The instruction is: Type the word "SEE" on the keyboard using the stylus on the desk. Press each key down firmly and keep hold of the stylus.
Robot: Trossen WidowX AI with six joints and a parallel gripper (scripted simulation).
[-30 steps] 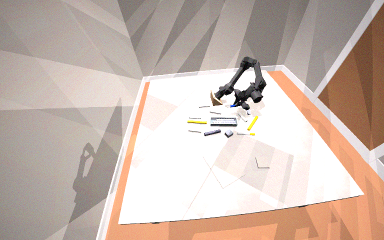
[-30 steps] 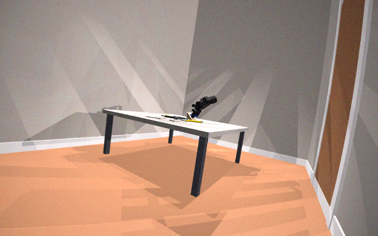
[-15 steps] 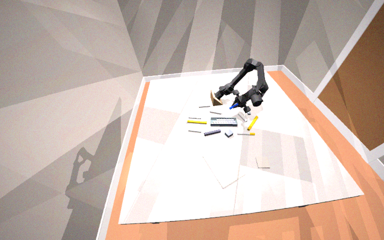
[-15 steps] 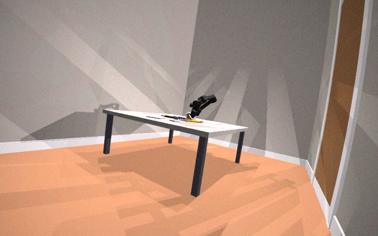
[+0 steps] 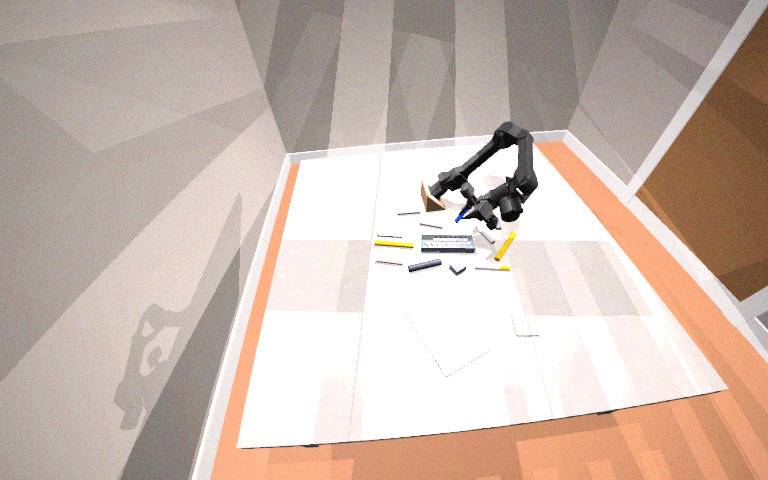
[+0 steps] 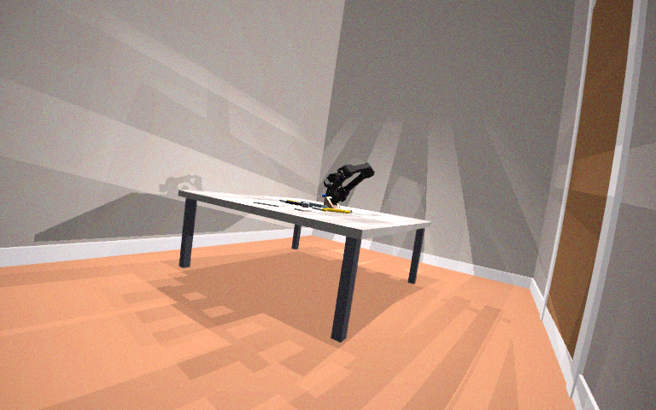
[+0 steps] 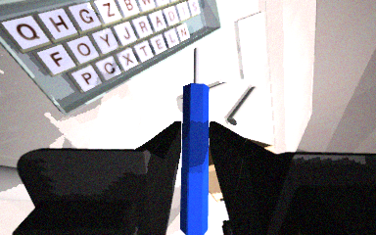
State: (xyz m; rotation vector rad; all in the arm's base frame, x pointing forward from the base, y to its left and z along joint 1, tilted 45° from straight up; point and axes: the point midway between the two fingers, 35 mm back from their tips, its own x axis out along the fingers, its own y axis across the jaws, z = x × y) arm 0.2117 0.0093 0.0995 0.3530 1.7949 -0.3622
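Now: gripper tip 150 mm short of the dark marker, 150 mm to the left of it and 80 mm above it. The rest, counted from my gripper tip: grey block 170 mm ahead, 40 mm to the right, 80 mm below; stylus 10 mm ahead, 10 mm to the right; paper sheet 390 mm ahead, 130 mm to the right, 90 mm below.
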